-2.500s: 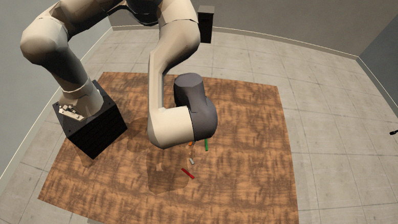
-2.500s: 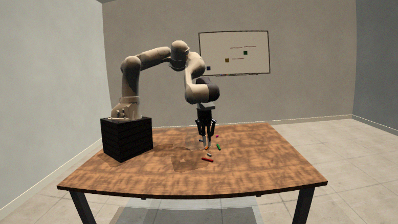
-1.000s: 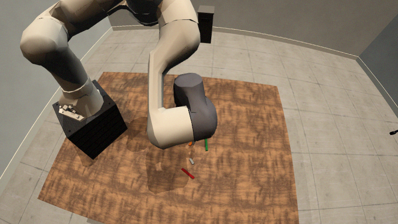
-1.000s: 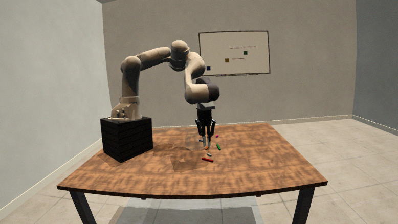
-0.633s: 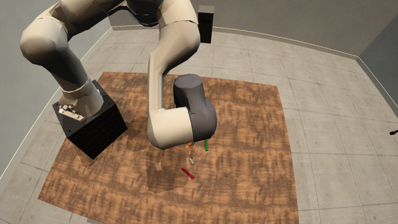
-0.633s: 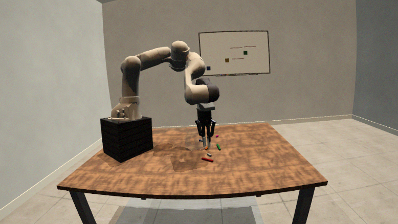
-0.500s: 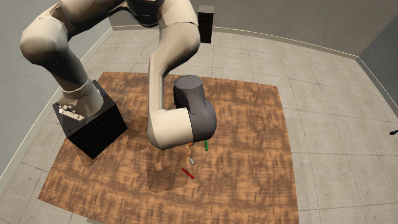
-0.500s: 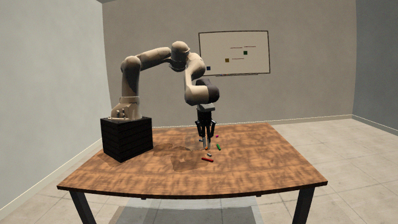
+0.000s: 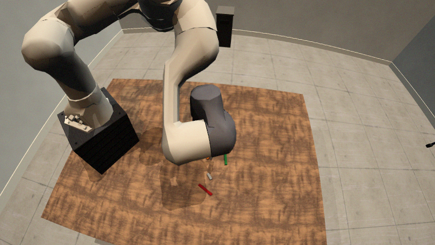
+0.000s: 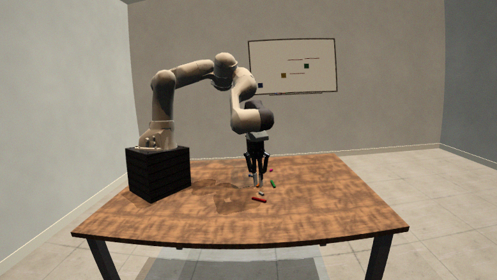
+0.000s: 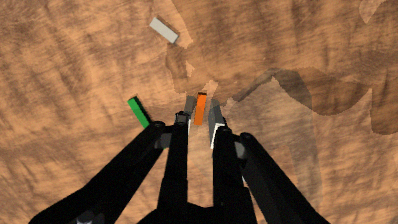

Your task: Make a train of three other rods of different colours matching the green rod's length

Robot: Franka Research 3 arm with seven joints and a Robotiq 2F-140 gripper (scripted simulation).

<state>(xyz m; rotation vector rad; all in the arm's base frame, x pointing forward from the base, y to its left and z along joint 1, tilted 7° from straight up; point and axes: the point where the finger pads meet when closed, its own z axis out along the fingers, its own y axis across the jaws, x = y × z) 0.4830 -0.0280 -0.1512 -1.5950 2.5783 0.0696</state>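
My hand is 30 mm above the orange rod. From my hand the other things lie so: green rod: 70 mm ahead, 30 mm below; red rod: 160 mm to the right, 30 mm below; blue rod: 40 mm behind, 140 mm to the left, 30 mm below.
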